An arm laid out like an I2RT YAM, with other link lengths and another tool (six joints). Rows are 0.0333 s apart.
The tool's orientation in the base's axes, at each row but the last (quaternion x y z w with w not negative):
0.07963 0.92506 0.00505 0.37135
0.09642 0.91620 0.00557 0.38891
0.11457 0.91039 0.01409 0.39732
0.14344 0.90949 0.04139 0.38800
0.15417 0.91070 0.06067 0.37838
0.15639 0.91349 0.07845 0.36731
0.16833 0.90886 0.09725 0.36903
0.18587 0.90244 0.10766 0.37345
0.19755 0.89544 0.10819 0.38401
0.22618 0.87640 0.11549 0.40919
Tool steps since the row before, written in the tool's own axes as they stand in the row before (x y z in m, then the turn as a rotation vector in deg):
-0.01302 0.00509 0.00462 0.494 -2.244 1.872
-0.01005 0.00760 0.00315 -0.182 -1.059 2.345
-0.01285 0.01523 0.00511 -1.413 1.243 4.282
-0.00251 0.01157 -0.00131 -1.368 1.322 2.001
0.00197 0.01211 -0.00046 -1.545 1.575 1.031
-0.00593 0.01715 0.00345 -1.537 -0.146 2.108
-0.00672 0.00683 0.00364 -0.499 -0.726 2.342
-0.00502 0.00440 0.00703 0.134 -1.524 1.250
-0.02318 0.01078 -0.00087 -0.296 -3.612 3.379
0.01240 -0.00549 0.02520 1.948 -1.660 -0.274
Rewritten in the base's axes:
0.01317 0.00283 0.00594 0.614 -2.234 -1.848
0.01038 0.00543 0.00560 1.615 -1.224 -1.596
0.01518 0.01167 0.00754 4.287 0.619 -1.766
0.00336 0.01037 0.00481 2.638 0.790 -0.196
0.00121 0.01209 0.00176 2.129 0.977 0.665
0.01035 0.01416 0.00579 2.480 -0.605 -0.557
0.00867 0.00397 0.00376 1.812 -0.737 -1.560
0.00941 0.00230 -0.00026 0.416 -1.258 -1.465
0.01682 -0.00048 0.01927 1.676 -3.233 -3.360
0.01075 0.00174 -0.02646 -1.808 -0.494 -1.764

